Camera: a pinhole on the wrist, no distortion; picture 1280 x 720 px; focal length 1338.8 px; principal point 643.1 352.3 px. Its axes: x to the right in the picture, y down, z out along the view. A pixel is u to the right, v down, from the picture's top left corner.
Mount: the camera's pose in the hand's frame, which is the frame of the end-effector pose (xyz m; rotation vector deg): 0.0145 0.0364 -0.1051 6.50 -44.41 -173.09
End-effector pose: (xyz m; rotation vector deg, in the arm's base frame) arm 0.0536 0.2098 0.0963 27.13 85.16 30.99
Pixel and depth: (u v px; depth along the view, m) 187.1 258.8 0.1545
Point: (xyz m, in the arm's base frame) 0.0764 0.3412 0.1271
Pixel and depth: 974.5 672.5 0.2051
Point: 0.1432 0.2532 0.1950
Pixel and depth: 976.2 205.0 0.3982
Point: 0.2552 0.3560 0.3535
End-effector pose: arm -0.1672 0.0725 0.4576 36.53 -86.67 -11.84
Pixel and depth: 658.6 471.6 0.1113
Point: -0.1847 0.1375 0.5031
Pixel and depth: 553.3 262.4 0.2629
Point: -0.3253 0.1827 0.5510
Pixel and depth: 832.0 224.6 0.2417
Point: -0.3036 0.2083 0.5059
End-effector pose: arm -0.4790 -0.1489 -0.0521 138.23 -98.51 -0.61
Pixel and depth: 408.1 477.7 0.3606
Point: -0.6582 -0.2863 -0.2468
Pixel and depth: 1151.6 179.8 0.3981
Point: -0.8068 -0.1063 -0.2335
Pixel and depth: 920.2 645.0 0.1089
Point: -0.5471 -0.1549 -0.0438
